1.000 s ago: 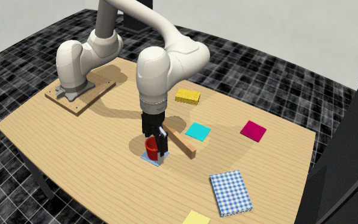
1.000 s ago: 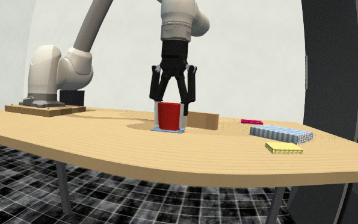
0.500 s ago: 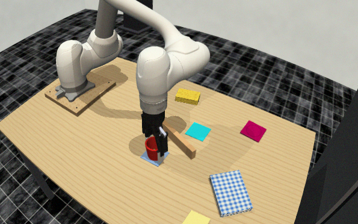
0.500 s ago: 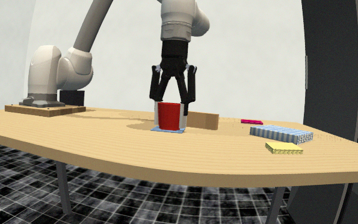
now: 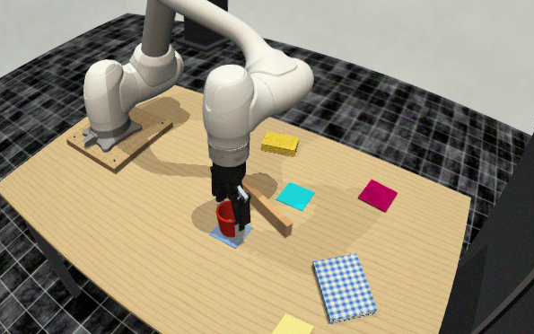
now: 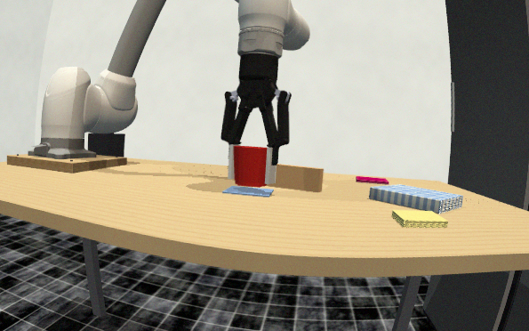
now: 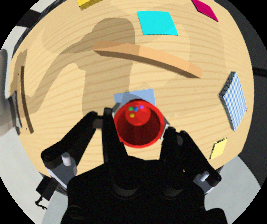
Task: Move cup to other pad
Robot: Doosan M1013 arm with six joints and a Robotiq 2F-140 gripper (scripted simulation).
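My hand is 60 mm above the light blue pad. The rest, counted from my hand: green marble (10 mm behind, 10 mm to the left, 20 mm below); then red cup (20 mm below); then wooden rail (30 mm ahead, 110 mm to the left, 40 mm below).
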